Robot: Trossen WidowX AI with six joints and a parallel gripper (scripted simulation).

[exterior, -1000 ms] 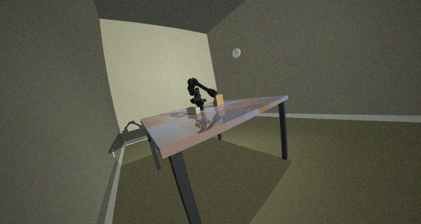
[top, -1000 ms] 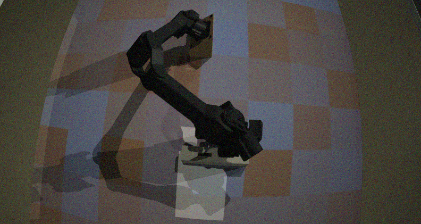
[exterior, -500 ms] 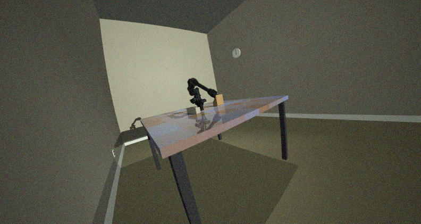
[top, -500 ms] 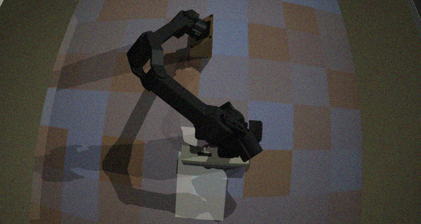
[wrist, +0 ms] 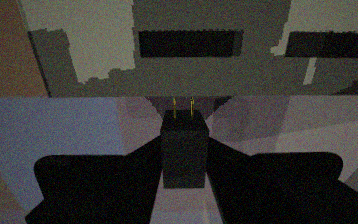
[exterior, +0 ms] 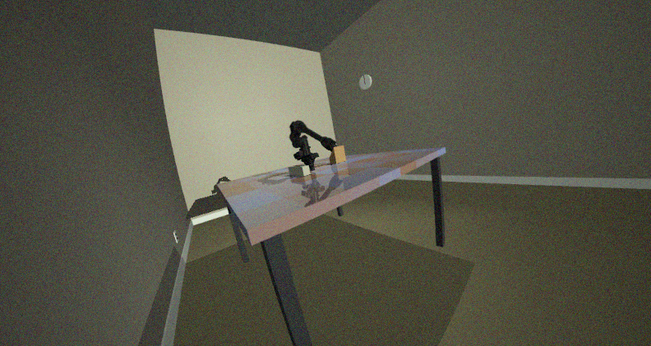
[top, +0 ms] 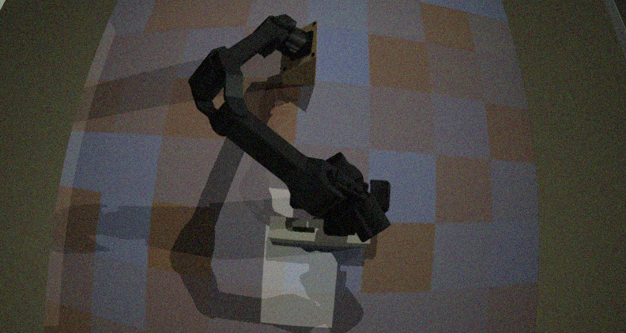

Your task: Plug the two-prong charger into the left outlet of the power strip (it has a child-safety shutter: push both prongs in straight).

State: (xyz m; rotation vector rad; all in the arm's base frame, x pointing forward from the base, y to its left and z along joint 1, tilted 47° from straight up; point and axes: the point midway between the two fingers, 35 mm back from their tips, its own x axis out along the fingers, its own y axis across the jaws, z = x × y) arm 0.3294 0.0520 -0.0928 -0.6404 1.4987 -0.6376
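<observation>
The dark two-prong charger is 2 cm ahead of my gripper tip and 1 cm above it.
</observation>
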